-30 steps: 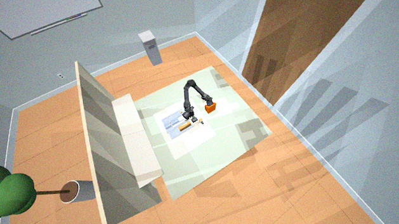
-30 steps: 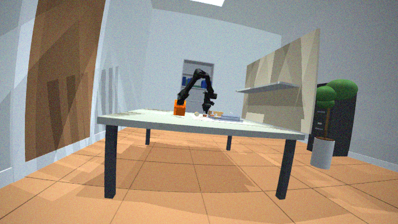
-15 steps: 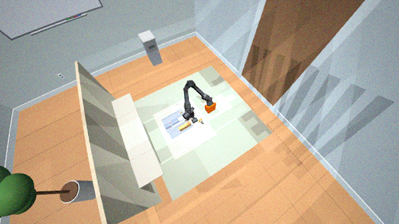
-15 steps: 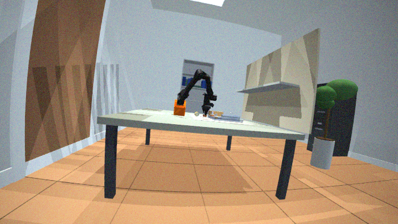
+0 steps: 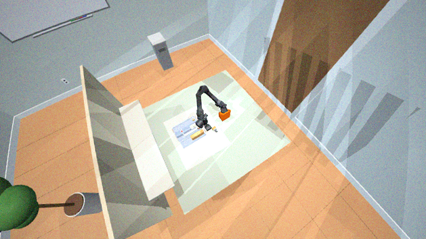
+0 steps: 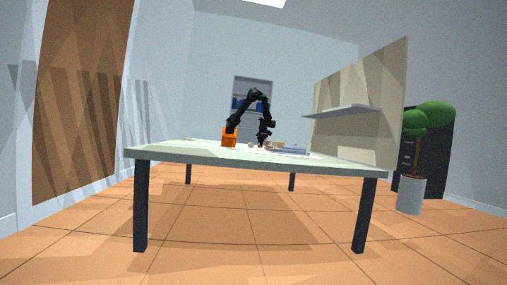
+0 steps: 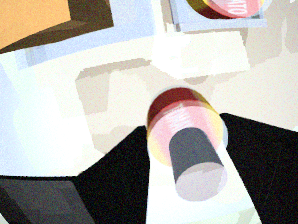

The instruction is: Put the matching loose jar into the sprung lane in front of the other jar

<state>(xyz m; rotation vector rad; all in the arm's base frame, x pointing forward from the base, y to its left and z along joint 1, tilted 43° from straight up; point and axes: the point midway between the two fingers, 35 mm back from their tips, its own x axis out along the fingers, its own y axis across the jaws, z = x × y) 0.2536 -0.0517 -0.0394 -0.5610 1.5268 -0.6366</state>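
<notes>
Right now the lane unit is 220 mm ahead of my gripper tip, 60 mm to the right of it and 10 mm below it. The rest, counted from my gripper tip: shelf wall (690 mm ahead, 370 mm above, 30 mm to the right).
</notes>
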